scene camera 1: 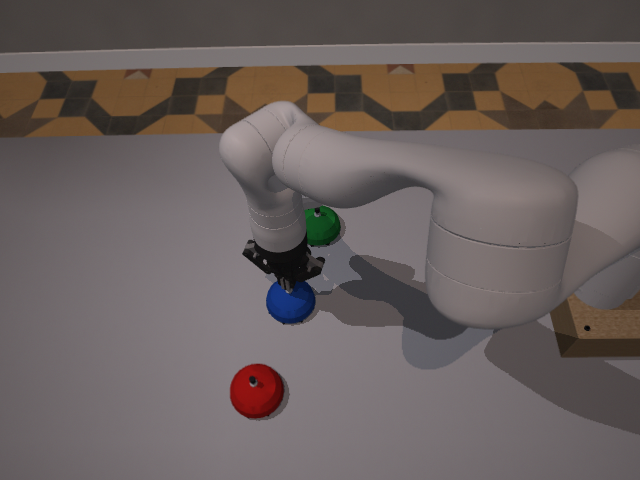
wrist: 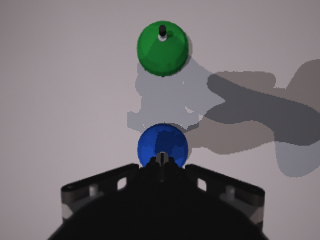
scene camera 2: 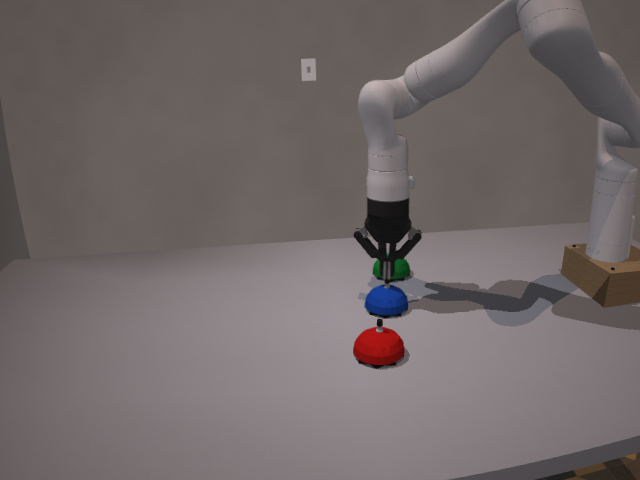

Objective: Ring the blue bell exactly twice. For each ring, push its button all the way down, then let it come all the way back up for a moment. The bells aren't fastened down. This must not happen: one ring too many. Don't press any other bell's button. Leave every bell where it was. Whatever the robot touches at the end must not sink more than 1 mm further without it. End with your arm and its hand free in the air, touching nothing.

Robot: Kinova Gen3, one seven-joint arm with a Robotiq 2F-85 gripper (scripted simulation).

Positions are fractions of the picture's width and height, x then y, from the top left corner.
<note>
I see my gripper (scene camera 2: 0.61, 0.58), a red bell (scene camera 1: 0.40, 0.83), a green bell (scene camera 1: 0.51, 0.47) and a blue bell (scene camera 1: 0.46, 0.64).
The red bell shows as well in scene camera 2 (scene camera 2: 0.59, 0.72). The green bell also shows in the wrist view (wrist: 0.51, 0.20). The blue bell also shows in the wrist view (wrist: 0.50, 0.58) and in scene camera 2 (scene camera 2: 0.61, 0.63).
</note>
